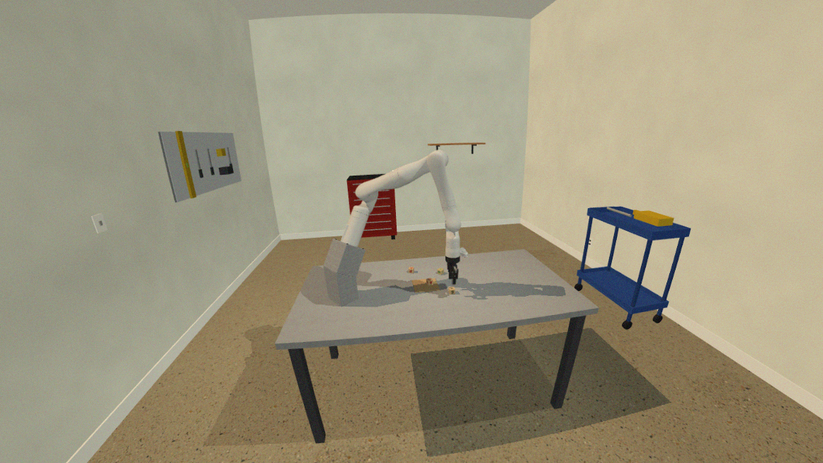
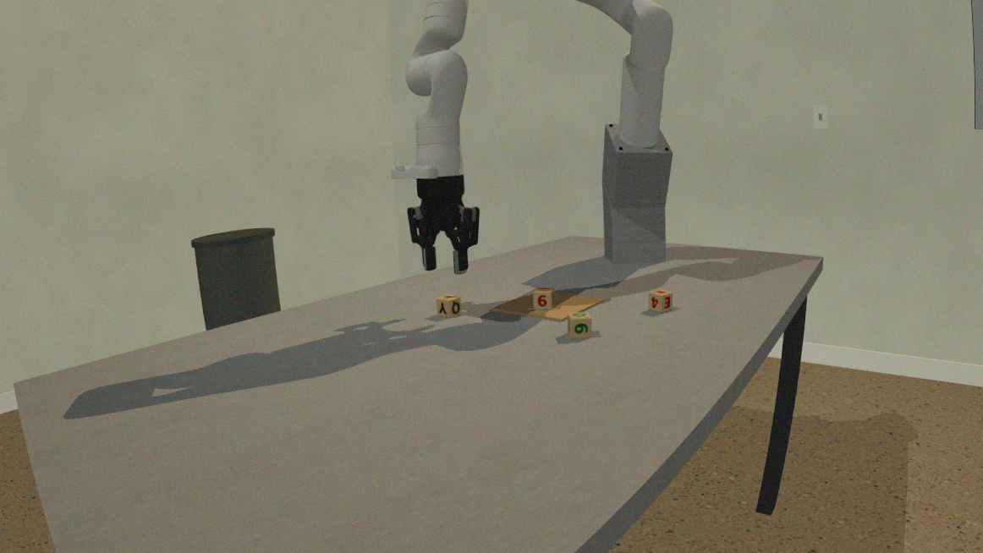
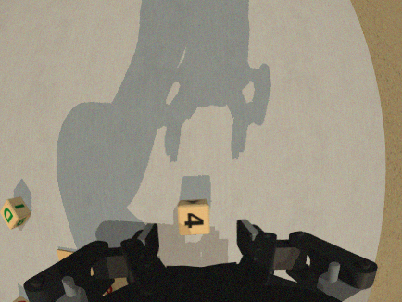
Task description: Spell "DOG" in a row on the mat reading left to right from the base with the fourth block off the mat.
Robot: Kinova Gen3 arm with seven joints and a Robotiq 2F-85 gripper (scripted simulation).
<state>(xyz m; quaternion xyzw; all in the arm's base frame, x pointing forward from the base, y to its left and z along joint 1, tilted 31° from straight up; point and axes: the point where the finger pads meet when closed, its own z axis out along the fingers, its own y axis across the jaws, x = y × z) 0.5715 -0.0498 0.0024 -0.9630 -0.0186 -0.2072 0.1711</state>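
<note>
Now: the G block 7 cm below my hand. Round my hand: O block (11 cm behind, 11 cm to the left, 7 cm below); tan mat (14 cm behind, 10 cm to the left, 8 cm below); D block (4 cm behind, 24 cm to the left, 7 cm below).
</note>
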